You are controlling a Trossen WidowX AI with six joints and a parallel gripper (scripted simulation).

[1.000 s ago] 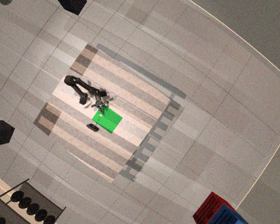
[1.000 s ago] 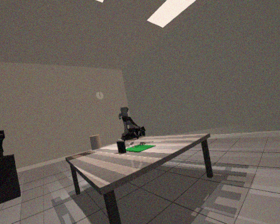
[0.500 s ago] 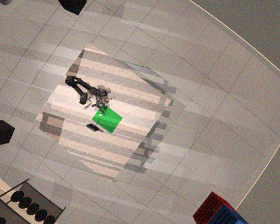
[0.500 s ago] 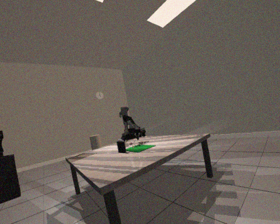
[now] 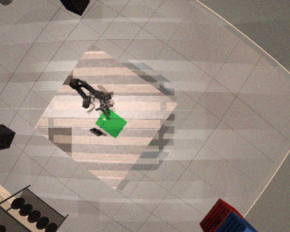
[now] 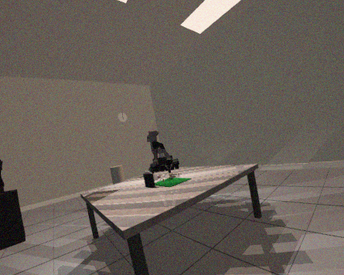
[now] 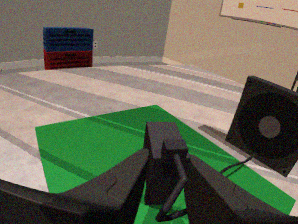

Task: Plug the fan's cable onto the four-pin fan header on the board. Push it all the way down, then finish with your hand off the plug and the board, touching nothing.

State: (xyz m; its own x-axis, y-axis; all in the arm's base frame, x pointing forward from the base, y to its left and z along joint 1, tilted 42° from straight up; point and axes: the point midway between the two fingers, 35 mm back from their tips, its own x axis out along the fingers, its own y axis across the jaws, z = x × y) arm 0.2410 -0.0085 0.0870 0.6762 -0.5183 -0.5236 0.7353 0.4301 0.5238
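My gripper tip is 3 cm past the cream four-pin fan header, 7 cm to the left of it and 10 cm above it. The rest, counted from my gripper tip: green board 6 cm ahead, 7 cm to the right, 11 cm below; then black fan plug 1 cm below; then black fan 3 cm behind, 23 cm to the right, 4 cm below.
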